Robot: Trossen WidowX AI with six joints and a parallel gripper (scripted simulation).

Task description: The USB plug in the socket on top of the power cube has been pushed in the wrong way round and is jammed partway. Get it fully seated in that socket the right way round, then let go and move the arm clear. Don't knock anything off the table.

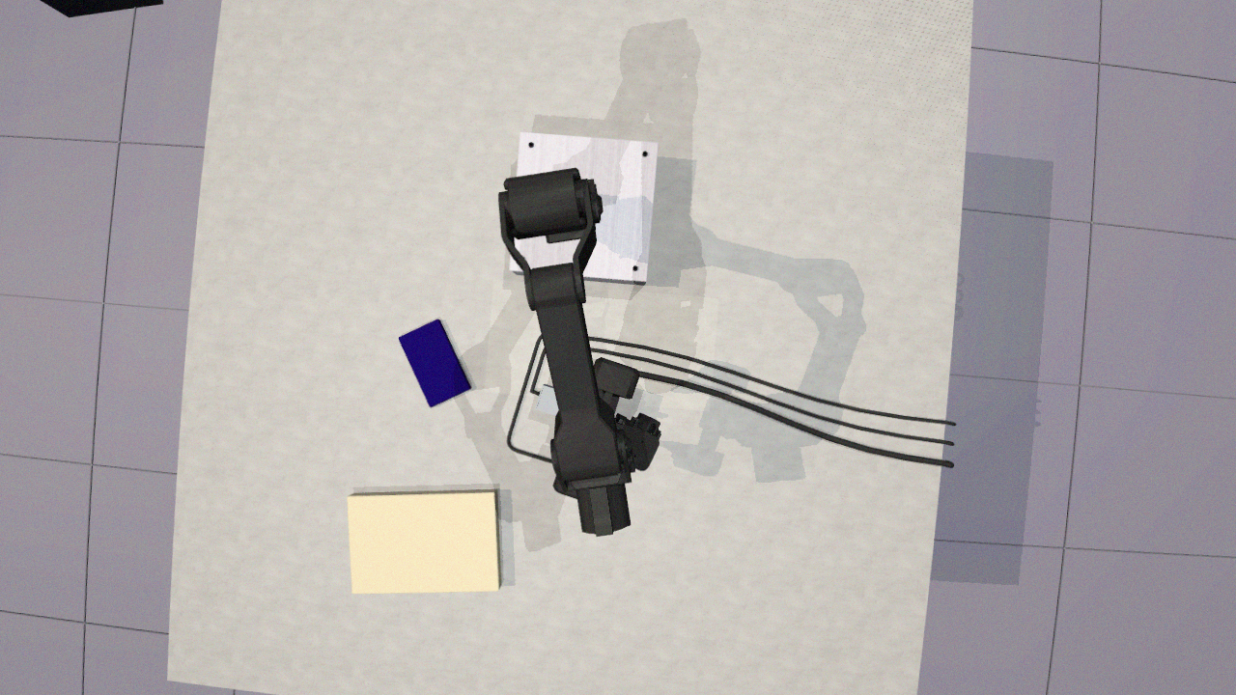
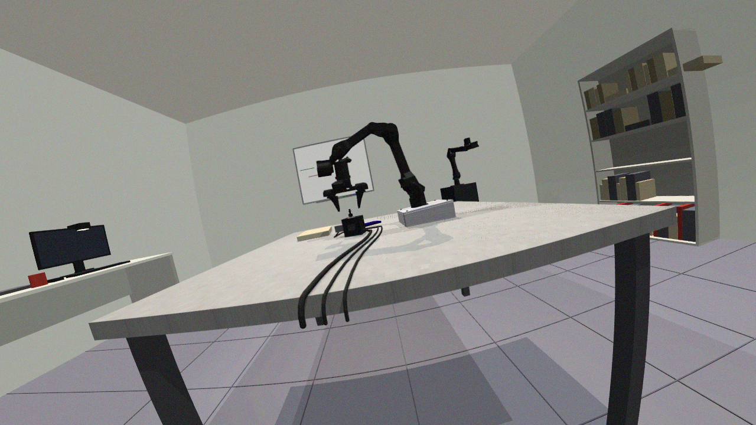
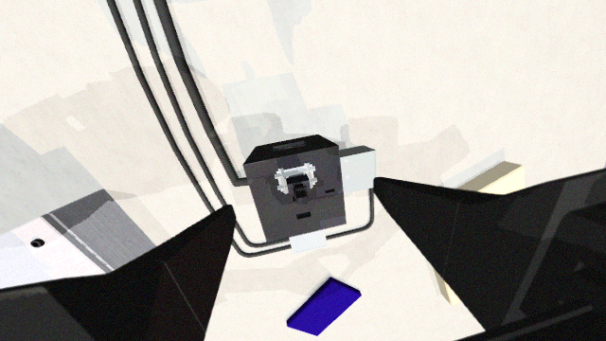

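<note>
Right now my gripper tip is 2 cm above the USB plug. The rest, counted from my gripper tip: USB socket 4 cm below; flat blue object 11 cm behind, 27 cm to the right, 11 cm below; pad 19 cm ahead, 31 cm to the right, 10 cm below.
</note>
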